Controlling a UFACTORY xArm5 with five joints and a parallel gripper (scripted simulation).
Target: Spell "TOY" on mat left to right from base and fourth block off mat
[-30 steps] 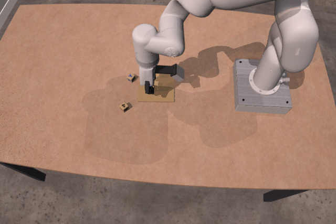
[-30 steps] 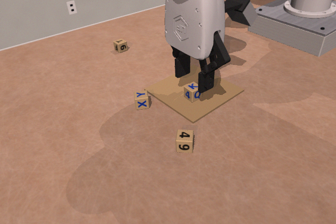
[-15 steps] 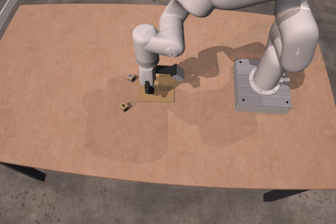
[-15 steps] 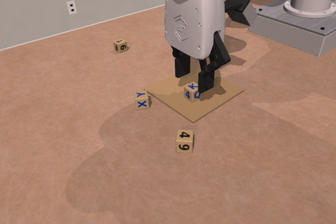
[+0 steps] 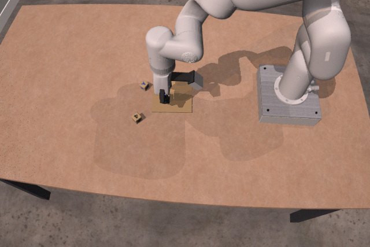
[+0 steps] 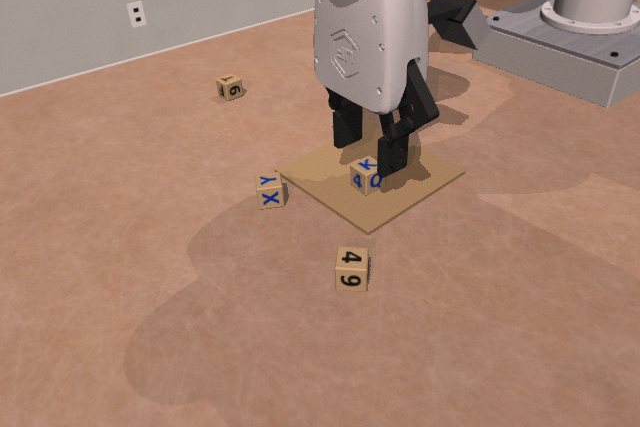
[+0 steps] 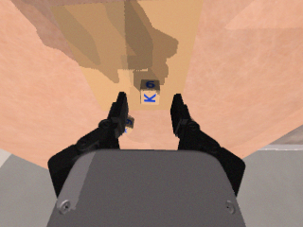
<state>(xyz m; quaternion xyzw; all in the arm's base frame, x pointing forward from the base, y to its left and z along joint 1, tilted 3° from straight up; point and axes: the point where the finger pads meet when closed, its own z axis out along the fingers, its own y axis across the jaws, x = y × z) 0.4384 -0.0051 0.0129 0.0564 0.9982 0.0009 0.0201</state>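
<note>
My gripper is now 40 mm above the O block. From my hand the other things lie so: tan mat (20 mm behind, 20 mm to the right, 50 mm below); then T block (30 mm behind, 280 mm to the right, 40 mm below).
</note>
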